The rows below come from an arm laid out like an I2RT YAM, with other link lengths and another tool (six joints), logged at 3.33 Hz.
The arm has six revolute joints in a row. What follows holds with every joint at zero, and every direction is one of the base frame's. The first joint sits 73.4 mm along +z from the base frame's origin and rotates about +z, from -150 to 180 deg. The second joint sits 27.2 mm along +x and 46.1 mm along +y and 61.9 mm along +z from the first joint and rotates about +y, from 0 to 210 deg. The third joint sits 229.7 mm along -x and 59.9 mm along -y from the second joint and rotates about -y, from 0 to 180 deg. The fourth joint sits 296.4 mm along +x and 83.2 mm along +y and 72.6 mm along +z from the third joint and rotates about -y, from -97 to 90 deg. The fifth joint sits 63.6 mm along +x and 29.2 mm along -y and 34.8 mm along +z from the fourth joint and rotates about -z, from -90 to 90 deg. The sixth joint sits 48.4 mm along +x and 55.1 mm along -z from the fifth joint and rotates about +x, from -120 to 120 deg. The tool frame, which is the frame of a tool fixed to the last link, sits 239 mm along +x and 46 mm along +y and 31 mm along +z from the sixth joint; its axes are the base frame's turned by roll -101.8, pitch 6.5 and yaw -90 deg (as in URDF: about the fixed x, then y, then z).
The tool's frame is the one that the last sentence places.
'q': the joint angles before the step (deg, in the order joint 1, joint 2, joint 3, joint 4, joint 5, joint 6). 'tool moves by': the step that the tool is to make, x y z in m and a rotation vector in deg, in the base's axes. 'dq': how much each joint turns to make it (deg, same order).
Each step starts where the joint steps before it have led.
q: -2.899 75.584 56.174 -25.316 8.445 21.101
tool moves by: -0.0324 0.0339 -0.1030 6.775 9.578 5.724
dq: -2.029 5.969 -6.768 2.814 -9.657 -1.954
